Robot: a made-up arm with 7 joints.
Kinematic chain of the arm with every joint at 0, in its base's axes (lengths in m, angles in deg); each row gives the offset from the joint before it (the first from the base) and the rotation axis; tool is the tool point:
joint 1: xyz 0 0 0.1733 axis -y
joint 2: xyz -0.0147 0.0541 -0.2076 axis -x
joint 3: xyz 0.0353 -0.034 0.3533 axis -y
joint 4: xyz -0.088 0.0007 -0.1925 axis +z
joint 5: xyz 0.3 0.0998 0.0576 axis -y
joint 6: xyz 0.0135 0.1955 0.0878 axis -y
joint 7: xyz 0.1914 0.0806 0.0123 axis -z
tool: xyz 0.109 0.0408 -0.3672
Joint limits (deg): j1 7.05..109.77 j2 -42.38..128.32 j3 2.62..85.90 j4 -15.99..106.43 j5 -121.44..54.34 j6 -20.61..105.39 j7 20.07..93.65
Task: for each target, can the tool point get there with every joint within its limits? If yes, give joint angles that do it. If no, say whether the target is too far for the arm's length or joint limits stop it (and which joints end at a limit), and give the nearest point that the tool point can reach.
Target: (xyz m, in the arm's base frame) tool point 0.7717 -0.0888 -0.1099
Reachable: yes | joints 31.94 108.55 19.29 24.96 -70.65 66.71 87.30
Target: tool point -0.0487 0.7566 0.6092
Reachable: yes | joints 34.80 1.03 64.35 40.00 -3.28 53.47 61.14
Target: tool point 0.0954 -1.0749 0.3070
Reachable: no: joint limits stop it (at a limit: joint 1, joint 2, joint 4, joint 6, joint 7) | nearest point 0.2456 -0.6325 0.3344 | short by 0.468 m
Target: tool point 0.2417 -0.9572 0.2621
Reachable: no: joint limits stop it (at a limit: joint 2, joint 4, joint 6, joint 7) | nearest point 0.3128 -0.6477 0.2882 | short by 0.319 m
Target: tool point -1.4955 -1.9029 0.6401
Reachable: no: too far | nearest point -0.7365 -0.6626 0.4032 | short by 1.473 m
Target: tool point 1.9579 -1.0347 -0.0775
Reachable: no: too far | nearest point 1.0728 -0.3112 0.0359 | short by 1.149 m
